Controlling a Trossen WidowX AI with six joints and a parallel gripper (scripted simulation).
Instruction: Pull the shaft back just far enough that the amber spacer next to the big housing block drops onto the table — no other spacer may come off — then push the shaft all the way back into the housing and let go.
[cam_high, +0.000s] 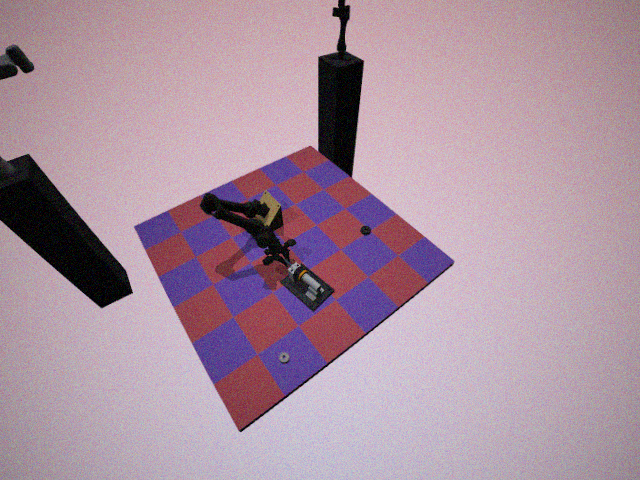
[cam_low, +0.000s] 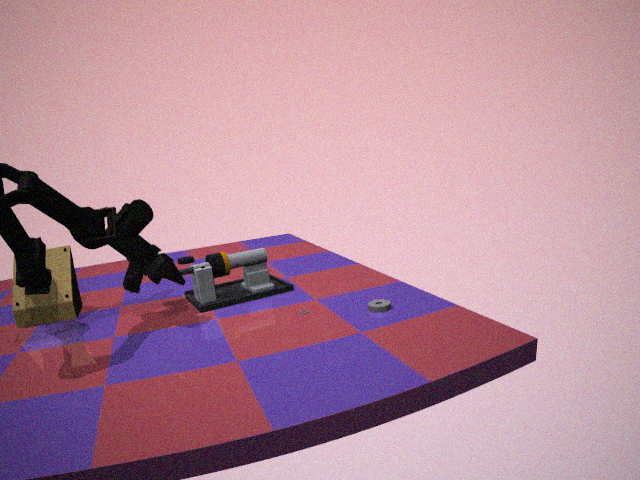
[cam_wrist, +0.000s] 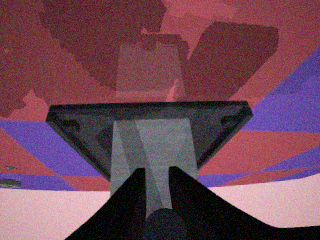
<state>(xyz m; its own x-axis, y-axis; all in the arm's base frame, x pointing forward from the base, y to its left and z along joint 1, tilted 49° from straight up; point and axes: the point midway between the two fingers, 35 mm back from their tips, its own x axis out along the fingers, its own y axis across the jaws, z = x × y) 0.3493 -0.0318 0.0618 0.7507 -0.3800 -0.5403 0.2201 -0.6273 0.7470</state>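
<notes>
Now: gripper tip 5 cm short of the thin dark shaft, 1 cm to the right of it and 3 cm below it. The rest, counted from my gripper tip: grey ring: 37 cm ahead, 24 cm to the right, 5 cm below; then amber spacer: 10 cm ahead, 2 cm to the left, 2 cm above.
</notes>
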